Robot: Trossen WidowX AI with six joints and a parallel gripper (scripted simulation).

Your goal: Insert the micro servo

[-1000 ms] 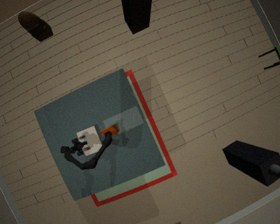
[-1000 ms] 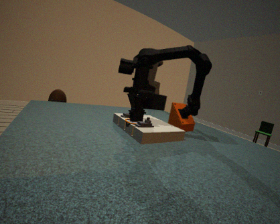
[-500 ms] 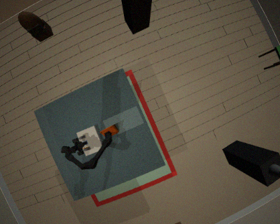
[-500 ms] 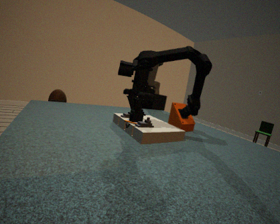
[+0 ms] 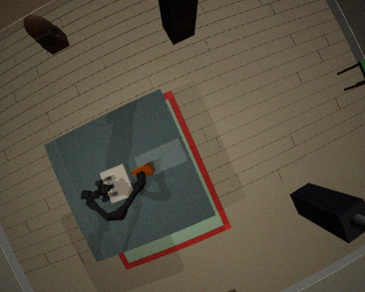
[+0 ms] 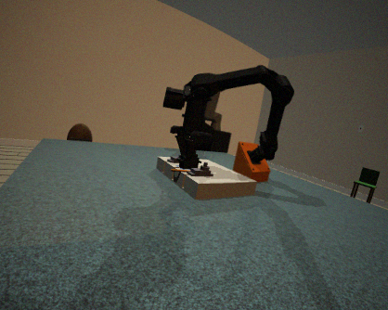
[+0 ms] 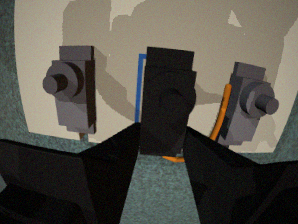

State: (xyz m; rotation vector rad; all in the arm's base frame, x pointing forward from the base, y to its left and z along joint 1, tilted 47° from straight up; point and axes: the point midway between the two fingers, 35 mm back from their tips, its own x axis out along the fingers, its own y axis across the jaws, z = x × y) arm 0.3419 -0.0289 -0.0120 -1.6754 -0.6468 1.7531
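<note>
Now: the beige robot deck 120 mm behind my gripper tip, 50 mm below it and 10 mm to the left of it.
</note>
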